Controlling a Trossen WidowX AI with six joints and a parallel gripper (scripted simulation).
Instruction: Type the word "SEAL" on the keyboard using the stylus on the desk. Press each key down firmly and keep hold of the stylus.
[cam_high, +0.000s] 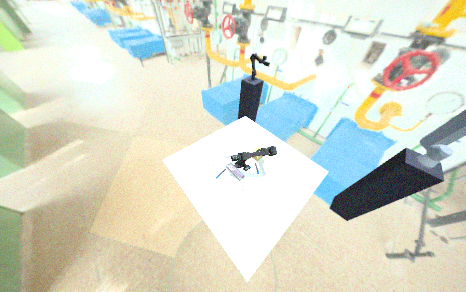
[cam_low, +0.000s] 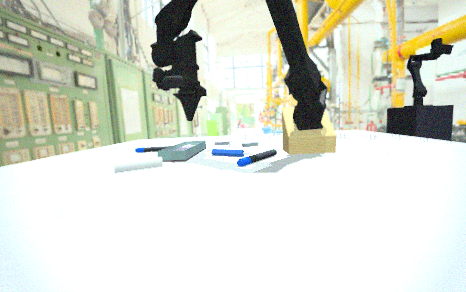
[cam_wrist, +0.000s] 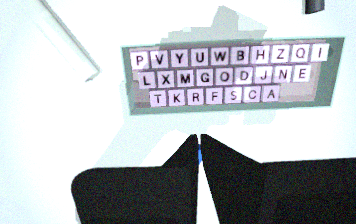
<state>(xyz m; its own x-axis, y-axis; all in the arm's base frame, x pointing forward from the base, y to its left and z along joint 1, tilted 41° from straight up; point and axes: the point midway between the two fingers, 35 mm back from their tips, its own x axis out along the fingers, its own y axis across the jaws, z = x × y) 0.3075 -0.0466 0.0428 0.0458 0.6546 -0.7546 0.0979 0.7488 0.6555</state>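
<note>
Right now the blue stylus is 12 cm behind my gripper tip, 3 cm to the left of it and 9 cm below it. Round my gripper tip: S key: 1 cm ahead, 5 cm to the right, 8 cm below; then white cylinder: 9 cm ahead, 13 cm to the left, 9 cm below; then grey piece: 17 cm behind, 15 cm to the right, 9 cm below.
</note>
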